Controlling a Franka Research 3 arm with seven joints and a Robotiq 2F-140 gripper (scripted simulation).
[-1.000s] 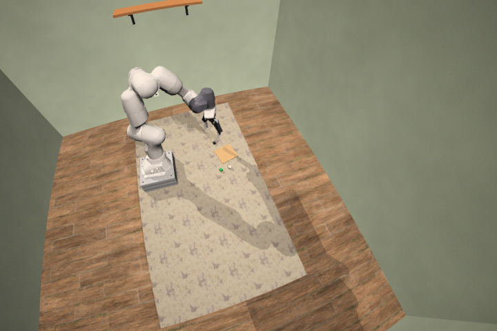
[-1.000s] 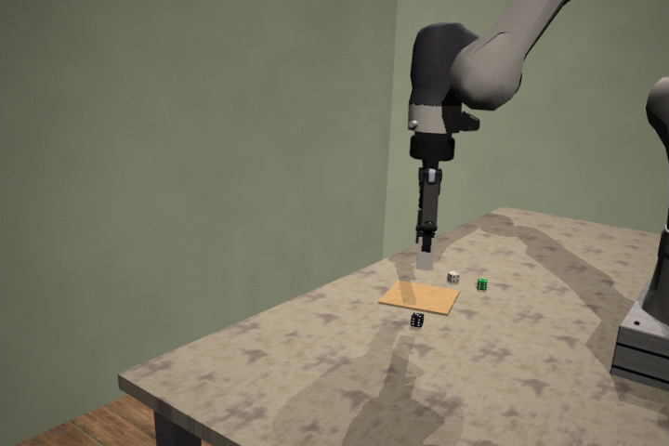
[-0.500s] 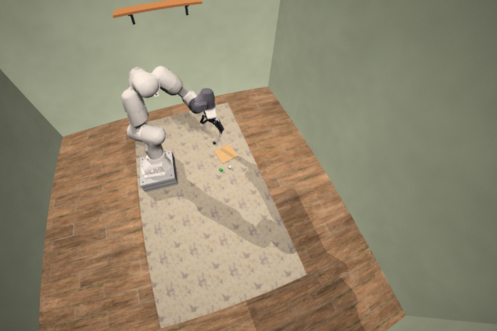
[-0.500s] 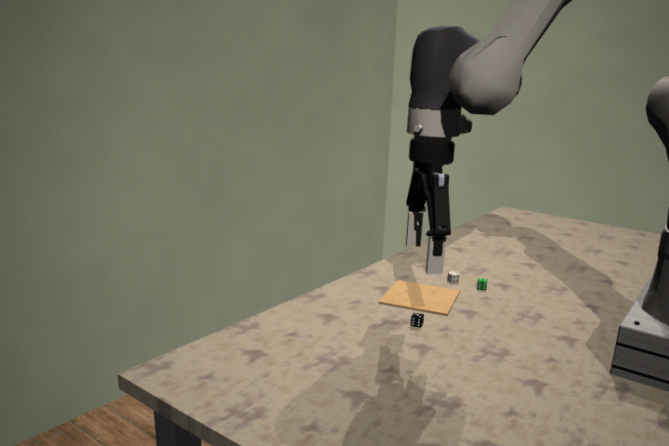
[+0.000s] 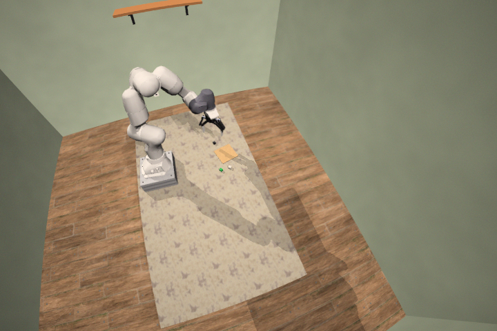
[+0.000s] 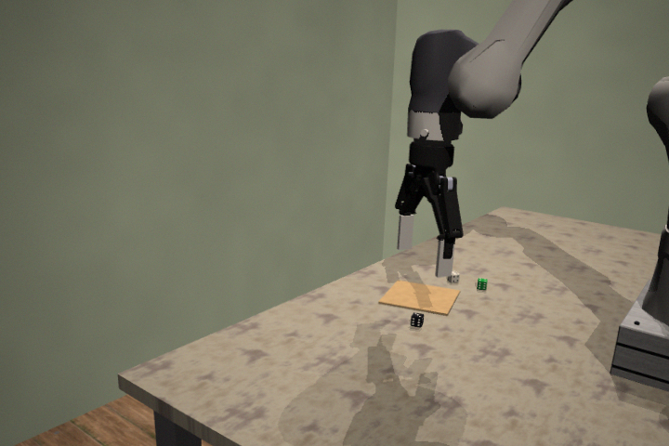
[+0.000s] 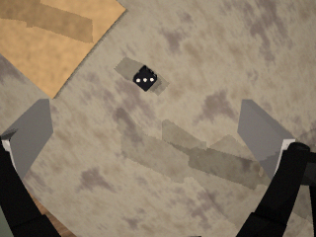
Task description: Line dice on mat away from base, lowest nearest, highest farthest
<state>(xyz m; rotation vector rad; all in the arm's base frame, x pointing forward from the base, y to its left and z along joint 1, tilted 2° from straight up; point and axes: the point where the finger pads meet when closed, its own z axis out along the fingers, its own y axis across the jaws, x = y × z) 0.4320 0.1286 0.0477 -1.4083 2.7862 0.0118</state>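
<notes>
My gripper is now 120 mm above the black die. The rest, counted from my hand: tan mat 60 mm ahead, 130 mm to the right, 130 mm below; then green die 30 mm behind, 270 mm to the right, 120 mm below; then white die 40 mm ahead, 270 mm to the right, 120 mm below.
</notes>
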